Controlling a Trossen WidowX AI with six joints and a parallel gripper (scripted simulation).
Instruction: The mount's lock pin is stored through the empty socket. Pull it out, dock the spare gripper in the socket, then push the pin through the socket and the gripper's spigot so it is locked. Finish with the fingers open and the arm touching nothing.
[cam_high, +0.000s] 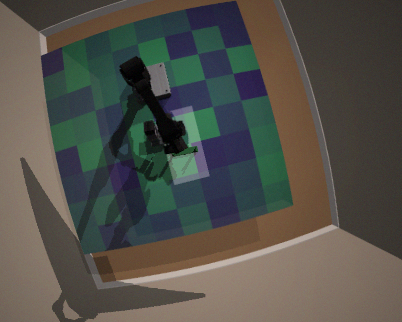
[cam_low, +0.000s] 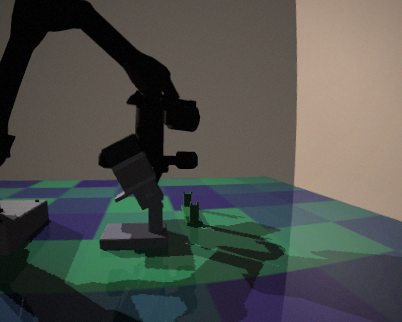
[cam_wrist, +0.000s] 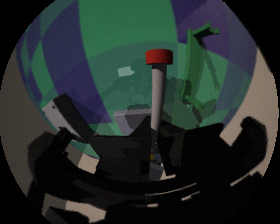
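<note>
My gripper tip is now 10 mm past the grey mount and 50 mm to the left of it. Also, from my gripper tip: spare gripper (20 mm behind, 50 mm to the right, 70 mm above); small green bracket (90 mm ahead, 70 mm to the left, 20 mm below).
</note>
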